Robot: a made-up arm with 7 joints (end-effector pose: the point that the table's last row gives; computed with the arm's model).
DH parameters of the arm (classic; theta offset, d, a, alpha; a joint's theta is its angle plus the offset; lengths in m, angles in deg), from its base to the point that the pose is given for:
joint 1: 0 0.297 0 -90
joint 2: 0 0 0 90
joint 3: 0 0.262 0.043 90
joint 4: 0 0 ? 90
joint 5: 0 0.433 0 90
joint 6: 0 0 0.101 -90
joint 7: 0 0.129 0 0
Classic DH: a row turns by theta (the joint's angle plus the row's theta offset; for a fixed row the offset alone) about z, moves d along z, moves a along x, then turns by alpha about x.
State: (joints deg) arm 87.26 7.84 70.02 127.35 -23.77 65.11 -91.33
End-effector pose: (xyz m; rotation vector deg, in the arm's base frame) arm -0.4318 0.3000 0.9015 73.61 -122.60 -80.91
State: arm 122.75 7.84 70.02 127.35 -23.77 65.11 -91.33
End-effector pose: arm -0.5258 -0.0064 0.9015 99.61 -87.43 -65.02
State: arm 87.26 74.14 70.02 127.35 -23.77 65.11 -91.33
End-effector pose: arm -0.4133 0.6862 0.2845 41.66 -129.25 -2.39
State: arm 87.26 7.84 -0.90 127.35 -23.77 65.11 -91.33
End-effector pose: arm 0.0647 0.5645 0.8619 4.00 137.40 69.18
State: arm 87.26 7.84 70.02 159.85 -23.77 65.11 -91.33
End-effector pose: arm -0.1809 0.2207 1.0913 45.07 -99.29 -103.72
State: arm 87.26 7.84 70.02 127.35 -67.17 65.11 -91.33
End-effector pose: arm -0.3947 0.3305 0.9286 -58.43 106.86 98.89
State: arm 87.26 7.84 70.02 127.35 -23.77 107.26 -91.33
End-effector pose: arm -0.3962 0.3040 0.7892 -82.75 153.00 32.89
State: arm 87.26 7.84 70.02 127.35 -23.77 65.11 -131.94
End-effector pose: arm -0.4318 0.3000 0.9015 -118.02 94.60 88.57
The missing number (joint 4, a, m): 0.098
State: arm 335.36 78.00 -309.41 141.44 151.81 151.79 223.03
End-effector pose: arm 0.6647 -0.1774 0.4375 67.55 2.42 -134.52
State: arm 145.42 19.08 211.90 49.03 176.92 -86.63 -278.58
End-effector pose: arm 0.2611 -0.0105 0.3858 -115.22 -122.17 34.70
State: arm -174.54 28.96 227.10 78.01 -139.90 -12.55 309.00
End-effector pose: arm 0.1671 0.4901 0.5881 -65.50 67.88 18.26
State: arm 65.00 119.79 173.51 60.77 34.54 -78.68 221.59
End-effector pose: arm 0.0742 0.4781 0.5506 -70.30 -45.75 -32.12
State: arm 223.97 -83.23 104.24 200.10 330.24 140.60 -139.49
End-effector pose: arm 0.4327 0.4647 0.4634 42.57 88.93 -83.30
